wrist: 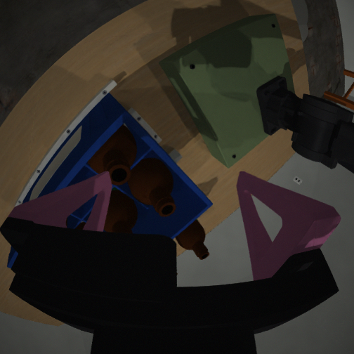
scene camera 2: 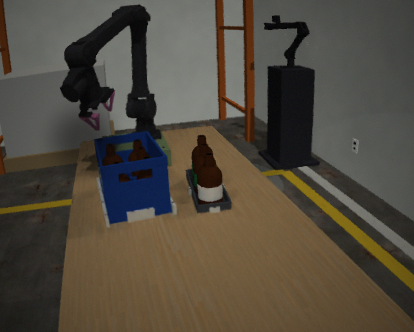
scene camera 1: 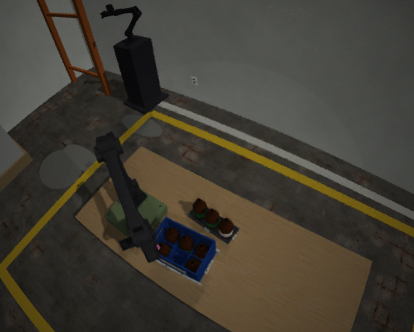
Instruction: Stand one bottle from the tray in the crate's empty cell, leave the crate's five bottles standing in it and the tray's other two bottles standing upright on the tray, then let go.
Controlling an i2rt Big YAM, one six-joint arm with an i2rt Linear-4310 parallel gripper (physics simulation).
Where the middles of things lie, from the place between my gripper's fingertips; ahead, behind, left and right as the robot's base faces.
My gripper is now 320 mm to the right of the green-labelled brown bottle [wrist: 192, 237], 150 mm above it and 40 mm short of it.
